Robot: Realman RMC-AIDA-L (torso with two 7-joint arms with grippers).
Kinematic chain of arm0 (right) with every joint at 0, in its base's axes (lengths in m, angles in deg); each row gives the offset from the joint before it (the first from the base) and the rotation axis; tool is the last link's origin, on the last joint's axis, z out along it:
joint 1: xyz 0 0 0.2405 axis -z
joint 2: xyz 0 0 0 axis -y
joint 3: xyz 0 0 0.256 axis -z
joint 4: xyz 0 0 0 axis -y
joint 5: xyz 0 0 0.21 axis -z
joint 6: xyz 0 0 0 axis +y
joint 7: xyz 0 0 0.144 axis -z
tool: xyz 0 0 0
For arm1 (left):
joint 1: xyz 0 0 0.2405 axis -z
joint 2: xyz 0 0 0 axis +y
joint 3: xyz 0 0 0.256 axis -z
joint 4: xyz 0 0 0 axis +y
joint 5: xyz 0 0 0.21 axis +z
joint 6: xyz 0 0 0 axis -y
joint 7: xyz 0 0 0.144 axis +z
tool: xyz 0 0 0
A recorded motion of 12 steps. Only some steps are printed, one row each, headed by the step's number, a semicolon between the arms.
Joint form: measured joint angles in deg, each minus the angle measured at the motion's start. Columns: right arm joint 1, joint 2, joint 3, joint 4, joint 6, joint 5, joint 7; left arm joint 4, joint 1, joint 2, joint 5, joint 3, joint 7, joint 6.
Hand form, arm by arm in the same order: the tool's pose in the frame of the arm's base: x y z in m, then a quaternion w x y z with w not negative. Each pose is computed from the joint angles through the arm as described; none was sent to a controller.
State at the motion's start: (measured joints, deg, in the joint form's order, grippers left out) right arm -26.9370 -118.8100 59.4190 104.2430 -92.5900 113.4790 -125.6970; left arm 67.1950 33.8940 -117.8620 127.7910 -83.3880 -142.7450 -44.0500
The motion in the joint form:
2: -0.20 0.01 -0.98 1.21 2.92 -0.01 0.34; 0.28 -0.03 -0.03 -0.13 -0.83 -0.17 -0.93
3: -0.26 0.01 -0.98 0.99 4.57 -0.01 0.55; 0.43 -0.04 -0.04 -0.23 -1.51 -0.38 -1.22
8: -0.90 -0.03 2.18 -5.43 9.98 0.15 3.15; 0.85 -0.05 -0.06 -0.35 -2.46 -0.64 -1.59
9: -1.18 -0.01 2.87 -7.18 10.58 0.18 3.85; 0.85 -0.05 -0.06 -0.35 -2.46 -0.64 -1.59
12: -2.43 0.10 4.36 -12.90 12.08 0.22 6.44; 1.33 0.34 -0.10 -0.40 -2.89 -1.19 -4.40
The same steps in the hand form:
2: 0.0833 0.3296 0.1192 0.25385 -0.95074 0.07090 0.16317; -0.1459 0.4243 -0.0093 0.32566 -0.88958 -0.29941 -0.11379
3: 0.0821 0.3330 0.1212 0.26491 -0.94658 0.07016 0.16993; -0.1443 0.4223 -0.0124 0.32003 -0.89236 -0.29807 -0.11148
8: 0.0881 0.3502 0.1036 0.26021 -0.94560 0.08177 0.17731; -0.1411 0.4197 -0.0161 0.31287 -0.89640 -0.29436 -0.10924
9: 0.0904 0.3534 0.0979 0.25396 -0.94735 0.08480 0.17561; -0.1411 0.4197 -0.0161 0.31287 -0.89640 -0.29436 -0.10924
12: 0.0982 0.3631 0.0815 0.23557 -0.95256 0.09199 0.16935; -0.1372 0.4143 -0.0211 0.29150 -0.90444 -0.29525 -0.09922

